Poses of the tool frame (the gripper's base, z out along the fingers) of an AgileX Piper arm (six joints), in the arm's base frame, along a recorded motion.
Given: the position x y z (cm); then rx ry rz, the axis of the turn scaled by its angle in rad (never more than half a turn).
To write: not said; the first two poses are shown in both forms.
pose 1, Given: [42.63 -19.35 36.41 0.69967 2.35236 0.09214]
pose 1, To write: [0.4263 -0.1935 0.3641 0.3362 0.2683 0.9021 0.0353]
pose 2, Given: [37.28 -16.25 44.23 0.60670 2.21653 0.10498]
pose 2, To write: [0.3728 -0.1625 0.4423 0.4083 0.2407 0.8796 0.0417]
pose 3, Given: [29.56 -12.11 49.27 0.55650 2.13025 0.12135]
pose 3, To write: [0.2956 -0.1211 0.4927 0.4513 0.2252 0.8621 0.0491]
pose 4, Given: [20.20 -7.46 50.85 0.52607 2.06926 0.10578]
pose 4, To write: [0.2020 -0.0746 0.5085 0.4811 0.2157 0.8486 0.0434]
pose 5, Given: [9.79 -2.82 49.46 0.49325 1.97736 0.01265]
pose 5, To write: [0.0979 -0.0282 0.4946 0.5242 0.2061 0.8262 0.0053]
